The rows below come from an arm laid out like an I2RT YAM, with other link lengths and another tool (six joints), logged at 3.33 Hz.
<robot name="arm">
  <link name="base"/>
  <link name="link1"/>
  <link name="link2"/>
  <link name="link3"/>
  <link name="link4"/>
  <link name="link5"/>
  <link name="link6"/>
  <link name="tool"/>
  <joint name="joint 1" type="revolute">
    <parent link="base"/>
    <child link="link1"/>
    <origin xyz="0 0 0.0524" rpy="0 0 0"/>
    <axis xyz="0 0 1"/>
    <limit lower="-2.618" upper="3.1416"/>
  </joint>
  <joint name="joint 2" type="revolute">
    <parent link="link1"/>
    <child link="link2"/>
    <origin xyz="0.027 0.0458 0.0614" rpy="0 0 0"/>
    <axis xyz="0 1 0"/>
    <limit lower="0" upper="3.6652"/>
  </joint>
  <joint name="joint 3" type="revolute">
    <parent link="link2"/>
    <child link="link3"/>
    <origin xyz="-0.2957 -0.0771 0" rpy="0 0 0"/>
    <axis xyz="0 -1 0"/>
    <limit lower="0" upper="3.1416"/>
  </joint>
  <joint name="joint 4" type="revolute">
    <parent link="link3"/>
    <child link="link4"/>
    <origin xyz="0.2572 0.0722 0.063" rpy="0 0 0"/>
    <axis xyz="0 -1 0"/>
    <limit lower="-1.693" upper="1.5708"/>
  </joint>
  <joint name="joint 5" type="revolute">
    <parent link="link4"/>
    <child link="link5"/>
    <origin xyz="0.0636 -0.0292 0.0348" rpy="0 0 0"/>
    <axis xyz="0 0 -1"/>
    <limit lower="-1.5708" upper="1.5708"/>
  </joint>
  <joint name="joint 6" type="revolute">
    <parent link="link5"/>
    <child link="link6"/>
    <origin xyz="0.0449 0 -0.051" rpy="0 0 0"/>
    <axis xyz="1 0 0"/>
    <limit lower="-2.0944" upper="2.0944"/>
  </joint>
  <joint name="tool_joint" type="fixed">
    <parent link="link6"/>
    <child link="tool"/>
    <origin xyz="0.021 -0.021 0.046" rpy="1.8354 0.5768 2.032"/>
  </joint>
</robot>
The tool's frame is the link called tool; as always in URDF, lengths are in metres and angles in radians.
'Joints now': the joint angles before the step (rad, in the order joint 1, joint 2, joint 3, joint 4, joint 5, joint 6). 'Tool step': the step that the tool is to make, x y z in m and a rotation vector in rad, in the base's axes. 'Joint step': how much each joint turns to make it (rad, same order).
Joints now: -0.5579, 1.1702, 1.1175, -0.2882, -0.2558, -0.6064
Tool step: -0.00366, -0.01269, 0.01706, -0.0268, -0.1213, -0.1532
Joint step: 0.0000, 0.0000, 0.0000, 0.1328, 0.1362, 0.0828
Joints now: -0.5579, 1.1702, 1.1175, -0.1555, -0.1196, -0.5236
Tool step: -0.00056, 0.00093, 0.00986, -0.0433, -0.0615, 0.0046
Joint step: 0.0000, 0.0000, 0.0000, 0.0744, -0.0038, -0.0049
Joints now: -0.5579, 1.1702, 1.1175, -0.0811, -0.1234, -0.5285
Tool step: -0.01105, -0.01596, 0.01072, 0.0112, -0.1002, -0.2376
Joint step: 0.0000, 0.0000, 0.0001, 0.0801, 0.2308, 0.0843
